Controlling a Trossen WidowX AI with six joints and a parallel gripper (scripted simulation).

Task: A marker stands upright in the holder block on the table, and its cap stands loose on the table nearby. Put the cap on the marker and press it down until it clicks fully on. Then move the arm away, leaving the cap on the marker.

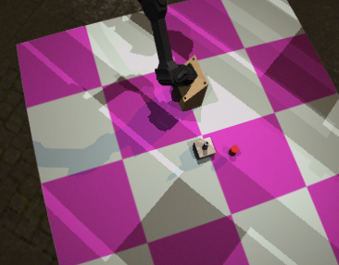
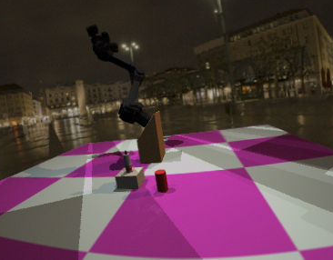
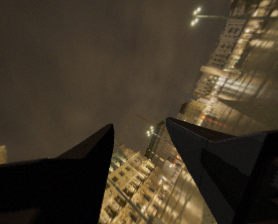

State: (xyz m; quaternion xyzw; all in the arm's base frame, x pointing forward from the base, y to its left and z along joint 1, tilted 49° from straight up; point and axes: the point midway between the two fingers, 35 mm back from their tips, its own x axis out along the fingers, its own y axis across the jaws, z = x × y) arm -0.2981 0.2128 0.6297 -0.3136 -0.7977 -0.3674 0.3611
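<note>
My gripper tip is now 69 cm above the red cap, 67 cm short of it and 40 cm to the right of it. Also, from my gripper tip: holder block (70 cm below, 62 cm ahead, 30 cm to the left).
</note>
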